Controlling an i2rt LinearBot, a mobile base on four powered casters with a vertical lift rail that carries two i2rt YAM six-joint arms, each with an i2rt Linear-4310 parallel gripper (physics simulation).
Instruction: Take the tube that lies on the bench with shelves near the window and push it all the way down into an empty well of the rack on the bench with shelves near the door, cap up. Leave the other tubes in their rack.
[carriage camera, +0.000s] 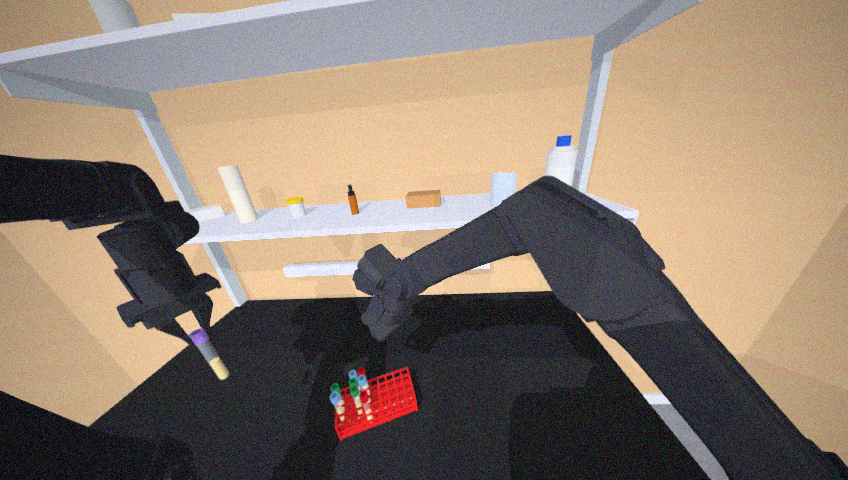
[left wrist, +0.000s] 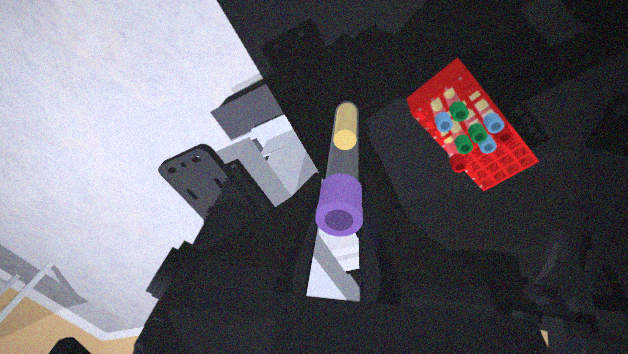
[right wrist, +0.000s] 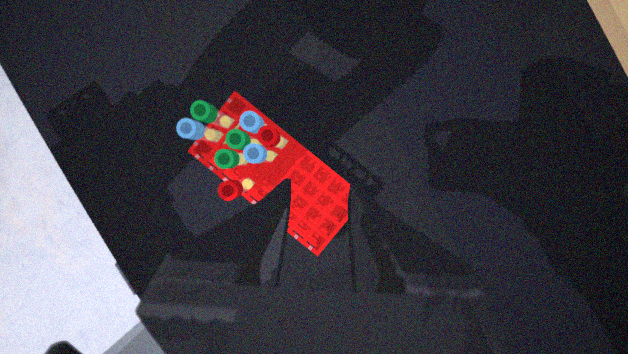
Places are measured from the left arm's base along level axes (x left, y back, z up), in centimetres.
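Pixels of known places: left gripper, between the fingertips: (carriage camera: 201, 341) (left wrist: 341, 185); right gripper, between the fingertips: (carriage camera: 377, 331) (left wrist: 574, 232) (right wrist: 320, 190); left arm's base, origin of its link: (left wrist: 237, 216).
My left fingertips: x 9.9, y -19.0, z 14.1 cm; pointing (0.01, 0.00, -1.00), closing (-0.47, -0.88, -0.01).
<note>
Ahead of a thing's pixels: the offset from my left fingertips to its middle. "*": to the spot under its first point. Level surfaces: height alone.
My left gripper (carriage camera: 199, 335) (left wrist: 341, 185) is shut on the purple-capped tube {dy +0.2, dx -0.3, dz -3.5 cm} (carriage camera: 208, 352) (left wrist: 343, 162) at its cap. The tube hangs cap up, tilted in the carriage view, with pale yellow contents low in it, to the left of the rack. The red rack {dy -10.6, dx -22.1, dz -34.2 cm} (carriage camera: 378, 424) (left wrist: 447, 79) (right wrist: 280, 171) stands on the black bench; tubes with blue, green and red caps fill wells at one end, and wells at the other end are empty. My right gripper (right wrist: 320, 190) is empty, its fingers a little apart, above the rack's empty-well end; its fingertips cannot be made out in the carriage view.
A shelf {dz +8.7 cm} (carriage camera: 333, 228) behind the bench holds a white cylinder {* dy -41.4, dx +21.4, dz +18.2 cm} (carriage camera: 238, 193), a yellow-lidded jar {* dy -42.3, dx +4.6, dz +11.8 cm} (carriage camera: 296, 208), an amber bottle {* dy -41.5, dx -15.0, dz +12.6 cm} (carriage camera: 353, 202), a brown box {* dy -44.1, dx -36.8, dz +11.3 cm} (carriage camera: 423, 199) and a blue-capped bottle {* dy -39.3, dx -75.2, dz +19.6 cm} (carriage camera: 560, 163). My right arm (carriage camera: 571, 249) reaches across the right half.
</note>
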